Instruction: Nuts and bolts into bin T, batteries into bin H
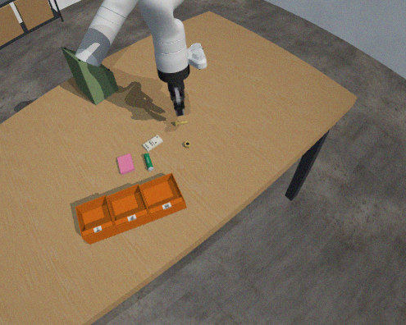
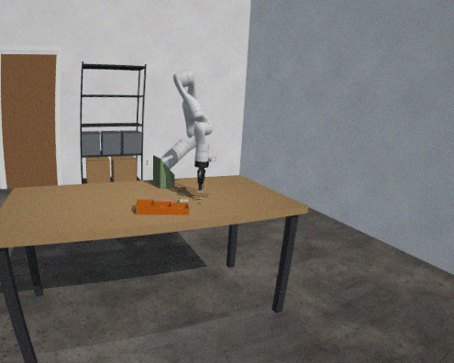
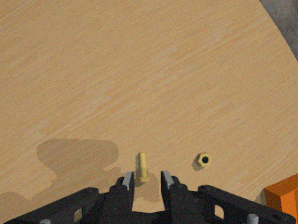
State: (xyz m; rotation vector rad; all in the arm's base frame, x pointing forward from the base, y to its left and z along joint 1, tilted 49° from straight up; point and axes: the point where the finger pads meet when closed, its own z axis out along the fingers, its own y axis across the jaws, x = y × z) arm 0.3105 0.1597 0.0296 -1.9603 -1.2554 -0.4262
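Right now the brass bolt is 7 cm below my hand and 1 cm behind it. Round my hand: brass nut: 7 cm below, 7 cm ahead, 3 cm to the right; green battery: 14 cm to the right, 7 cm below, 5 cm ahead; white domino: 10 cm to the right, 7 cm below.
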